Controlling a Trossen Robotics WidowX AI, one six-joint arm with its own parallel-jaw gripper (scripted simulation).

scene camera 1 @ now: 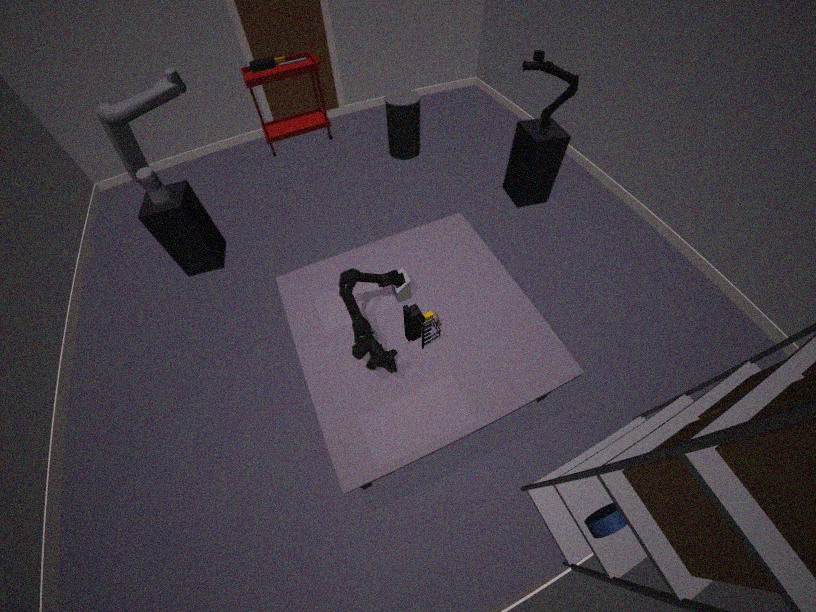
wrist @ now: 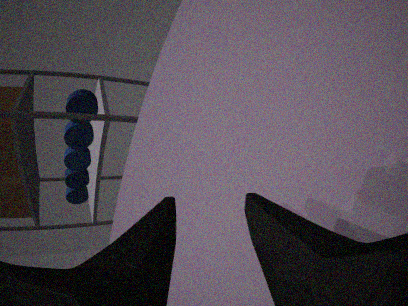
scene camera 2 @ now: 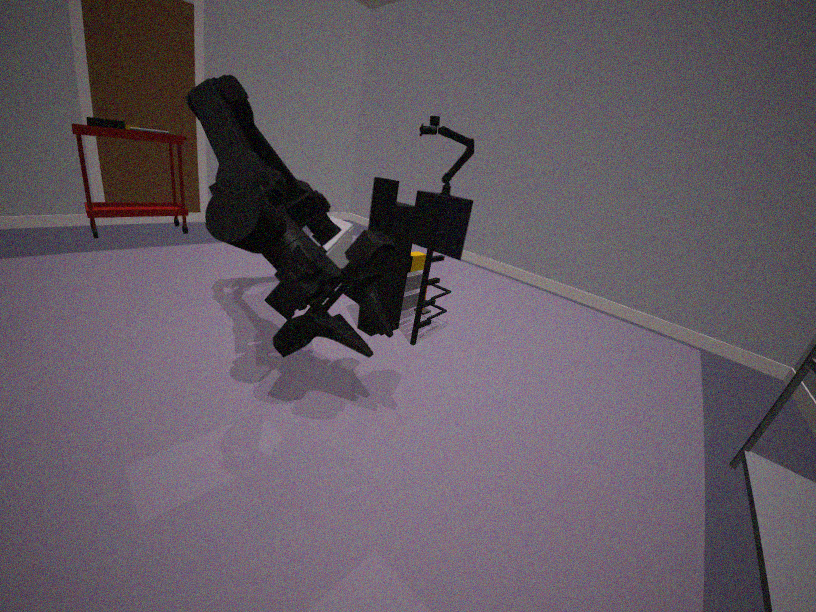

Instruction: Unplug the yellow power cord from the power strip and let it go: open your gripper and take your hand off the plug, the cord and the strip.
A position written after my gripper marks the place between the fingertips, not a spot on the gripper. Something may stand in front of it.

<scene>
I see my gripper (scene camera 2: 381, 346).
My gripper also shows in the wrist view (wrist: 210, 204).
</scene>
